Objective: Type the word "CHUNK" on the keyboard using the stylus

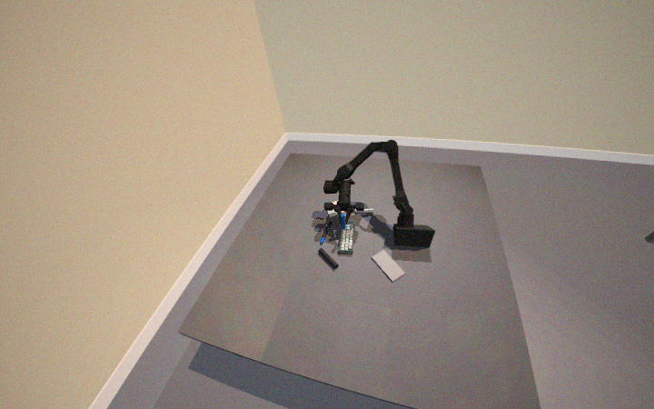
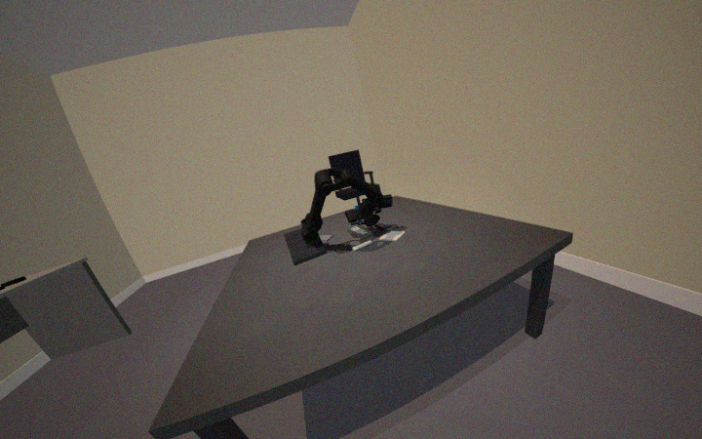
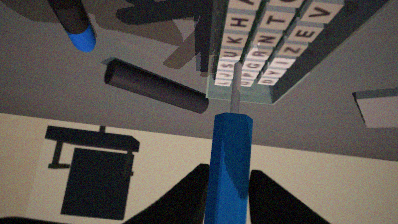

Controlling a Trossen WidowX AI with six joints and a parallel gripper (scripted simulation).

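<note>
My gripper tip is now 100 mm short of the blue pen, 80 mm above it and 10 mm to the right of it. Round my gripper tip: blue stylus: 10 mm below; black cylinder: 140 mm to the left, 80 mm below, 60 mm ahead; white cylinder: 170 mm to the right, 90 mm behind, 80 mm below.
</note>
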